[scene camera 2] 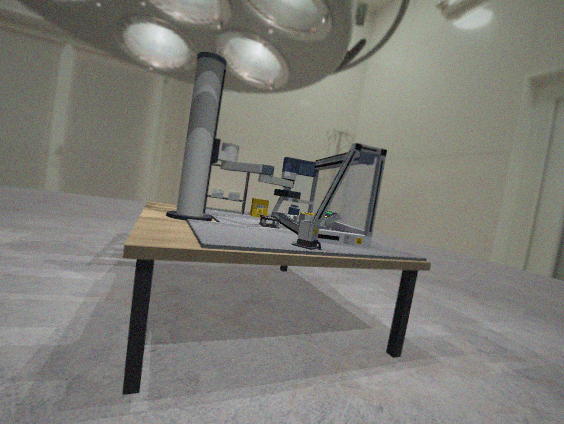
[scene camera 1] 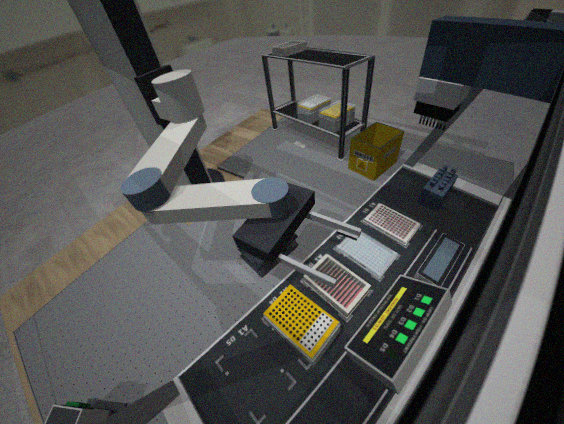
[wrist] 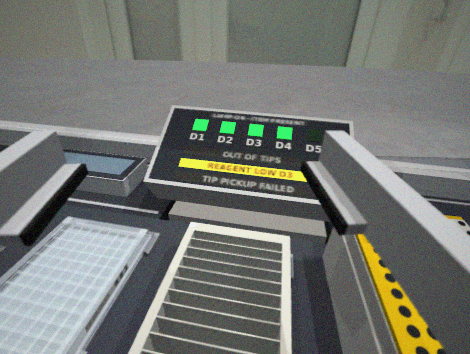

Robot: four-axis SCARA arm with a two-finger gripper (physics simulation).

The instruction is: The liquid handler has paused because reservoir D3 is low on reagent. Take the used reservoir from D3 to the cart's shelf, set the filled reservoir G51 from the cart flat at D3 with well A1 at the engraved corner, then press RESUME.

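Places are measured from the arm's base along level axes (x ahead, y left, z up), in metres.
Pixels of known places: gripper, fingertip midpoint: (scene camera 2: 307, 202) (scene camera 1: 348, 257) (wrist: 197, 150); arm's base at its link origin: (scene camera 2: 189, 217).
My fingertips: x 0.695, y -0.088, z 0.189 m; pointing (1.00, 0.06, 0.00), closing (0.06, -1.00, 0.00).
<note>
For each thing: its middle in the pictures, then the offset to it from my fingertips. "*": a spot on its surface instead.
- used reservoir at the middle of its body: (wrist: 223, 312) (scene camera 1: 336, 283) 0.014 m back, 0.013 m right, 0.110 m down
- pale tray at the middle of its body: (scene camera 1: 289, 48) 0.577 m back, 0.677 m left, 0.189 m up
- cart at a spot on its surface: (scene camera 1: 343, 120) (scene camera 2: 246, 192) * 0.253 m back, 0.517 m left, 0.004 m down
- yellow tip rack at the middle of its body: (wrist: 428, 318) (scene camera 1: 301, 322) (scene camera 2: 312, 218) 0.030 m back, 0.133 m right, 0.090 m down
- clear plate at the middle of its body: (wrist: 59, 285) (scene camera 1: 366, 251) 0.010 m ahead, 0.109 m left, 0.118 m down
- pink plate at the middle of its body: (scene camera 1: 391, 223) 0.034 m ahead, 0.230 m left, 0.118 m down
- yellow waste bin at the middle of its body: (scene camera 1: 375, 150) (scene camera 2: 259, 207) 0.127 m back, 0.539 m left, 0.109 m down
- pipetting head at the middle of its body: (scene camera 1: 443, 87) (scene camera 2: 288, 175) 0.037 m ahead, 0.432 m left, 0.176 m up
The used reservoir (scene camera 1: 339, 286) (wrist: 286, 260), with a cream rim and pink-red troughs in scene view 1, sits flat at D3. My gripper (scene camera 1: 347, 257) (wrist: 197, 150) is open and empty above the deck, fingers apart over the D2–D3 area; contact is not visible. A pale tray (scene camera 1: 290, 48) lies on top of the cart (scene camera 1: 343, 120) (scene camera 2: 246, 192); its label cannot be read, so I cannot confirm that it is G51. The status panel (scene camera 1: 372, 345) (wrist: 162, 170) shows REAGENT LOW D3 in yellow. D1 to D4 lamps are green. RESUME does not show clearly.
A yellow tip rack (scene camera 1: 300, 320) (wrist: 405, 312) stands at D4 and a clear plate (scene camera 1: 367, 255) (wrist: 75, 280) at D2. A pink plate (scene camera 1: 391, 222) is at D1. A yellow waste bin (scene camera 1: 375, 152) (scene camera 2: 259, 206) stands near the cart. The pipetting head (scene camera 1: 436, 102) hangs beyond the deck.
</note>
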